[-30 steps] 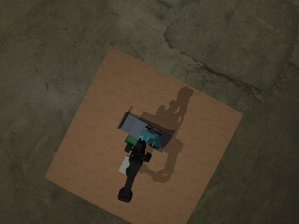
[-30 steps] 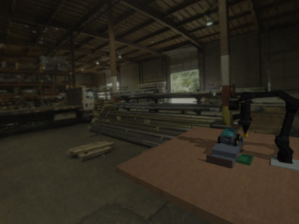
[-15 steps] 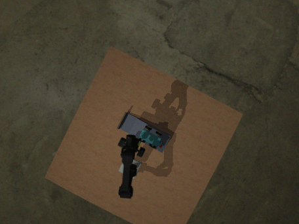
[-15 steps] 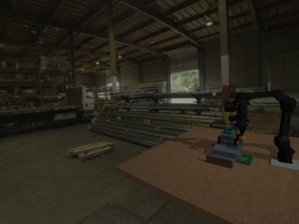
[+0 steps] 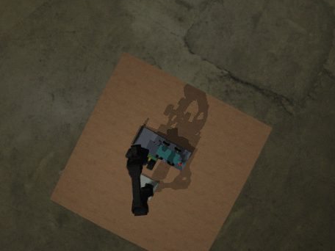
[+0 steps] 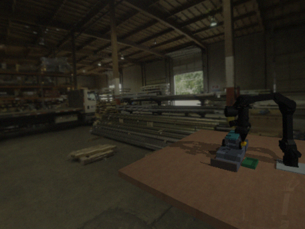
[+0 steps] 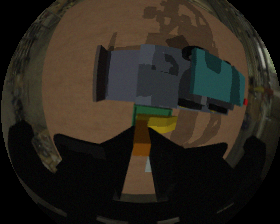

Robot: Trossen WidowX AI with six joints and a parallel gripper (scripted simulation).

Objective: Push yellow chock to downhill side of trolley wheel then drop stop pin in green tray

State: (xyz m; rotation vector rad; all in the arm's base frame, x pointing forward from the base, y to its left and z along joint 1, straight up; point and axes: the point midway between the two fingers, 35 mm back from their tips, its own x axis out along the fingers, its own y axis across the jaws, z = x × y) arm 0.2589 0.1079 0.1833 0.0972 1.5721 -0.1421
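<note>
Right now my gripper tip is 30 mm short of the red-headed stop pin, 260 mm to the left of it and 30 mm above it. The rest, counted from my gripper tip: yellow chock: 20 mm to the right, 10 mm below; then teal trolley: 60 mm ahead, 160 mm to the right, 40 mm below; then green tray: 40 mm behind, 40 mm to the right, 160 mm below.
</note>
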